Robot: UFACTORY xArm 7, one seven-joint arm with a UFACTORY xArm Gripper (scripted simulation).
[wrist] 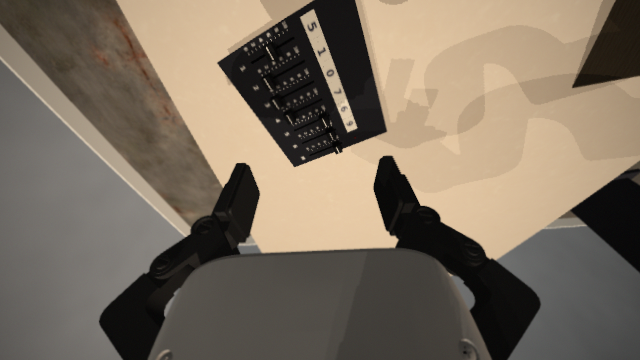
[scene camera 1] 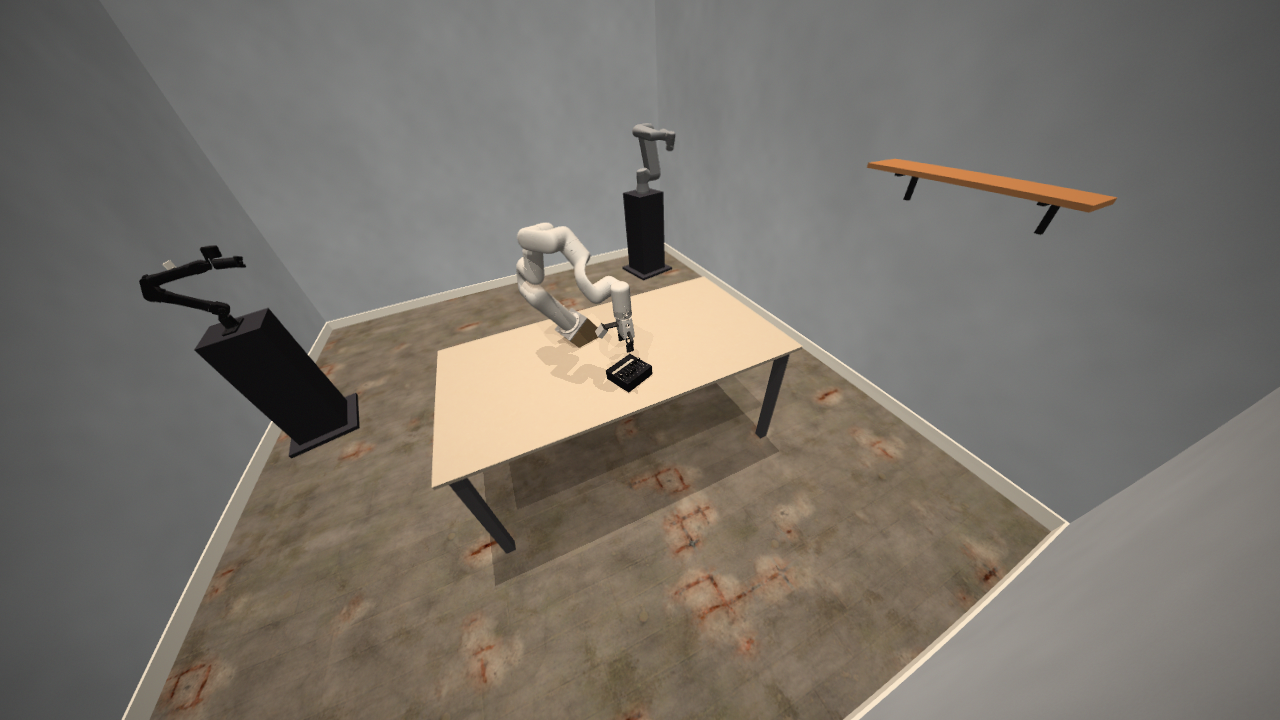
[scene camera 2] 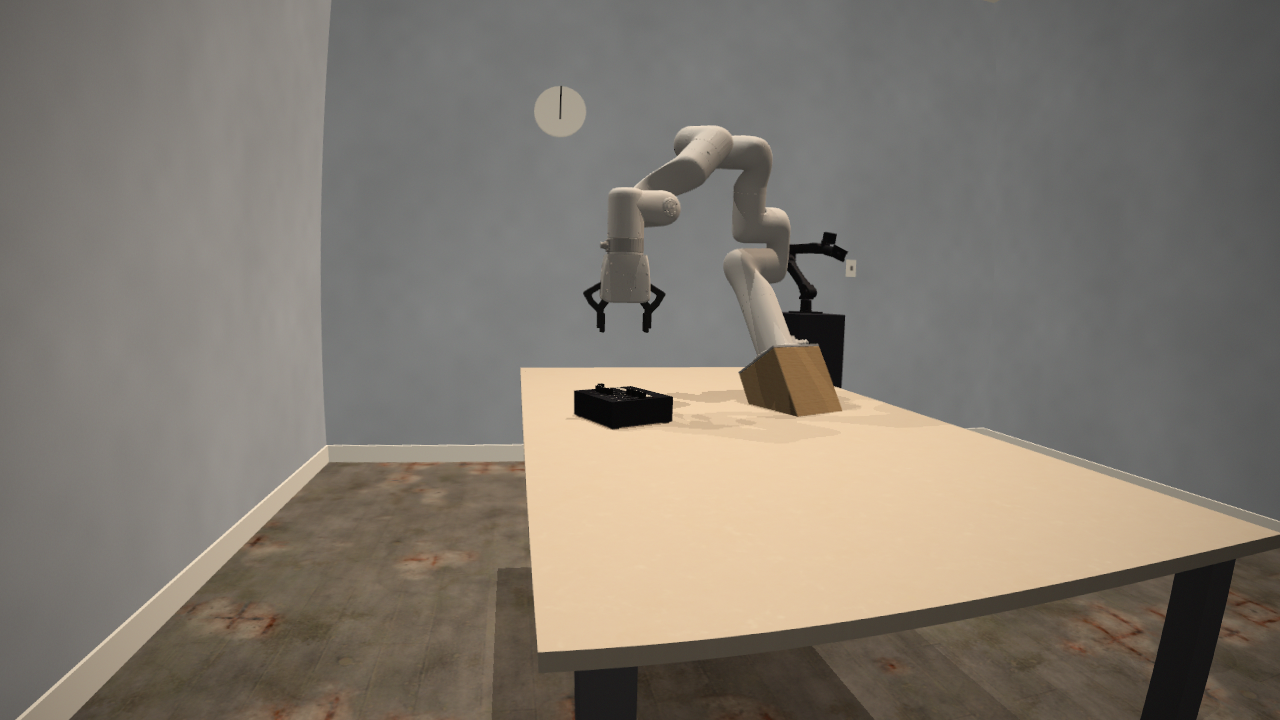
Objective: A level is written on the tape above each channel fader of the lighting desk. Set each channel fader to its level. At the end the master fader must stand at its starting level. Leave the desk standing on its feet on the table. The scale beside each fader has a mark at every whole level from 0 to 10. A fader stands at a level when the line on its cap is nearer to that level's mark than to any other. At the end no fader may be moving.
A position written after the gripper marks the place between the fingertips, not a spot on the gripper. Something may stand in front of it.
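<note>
The gripper (scene camera 2: 623, 332) is visible, and the wrist view shows the gripper (wrist: 315, 175) too.
</note>
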